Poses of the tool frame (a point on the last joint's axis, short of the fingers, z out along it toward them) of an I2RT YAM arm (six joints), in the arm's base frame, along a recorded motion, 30 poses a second.
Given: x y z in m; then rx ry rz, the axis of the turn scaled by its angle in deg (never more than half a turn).
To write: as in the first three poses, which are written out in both.
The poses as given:
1: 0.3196 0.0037 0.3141 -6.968 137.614 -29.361
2: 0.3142 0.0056 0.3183 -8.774 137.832 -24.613
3: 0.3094 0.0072 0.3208 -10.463 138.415 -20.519
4: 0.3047 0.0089 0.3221 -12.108 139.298 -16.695
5: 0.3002 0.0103 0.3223 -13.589 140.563 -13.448
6: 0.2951 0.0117 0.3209 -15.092 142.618 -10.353
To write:
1: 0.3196 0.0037 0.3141 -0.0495 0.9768 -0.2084 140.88
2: 0.3142 0.0056 0.3183 -0.0625 0.9825 -0.1754 140.29
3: 0.3094 0.0072 0.3208 -0.0746 0.9864 -0.1462 140.32
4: 0.3047 0.0089 0.3221 -0.0860 0.9892 -0.1186 140.82
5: 0.3002 0.0103 0.3223 -0.0958 0.9909 -0.0948 141.86
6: 0.2951 0.0117 0.3209 -0.1050 0.9919 -0.0720 143.79
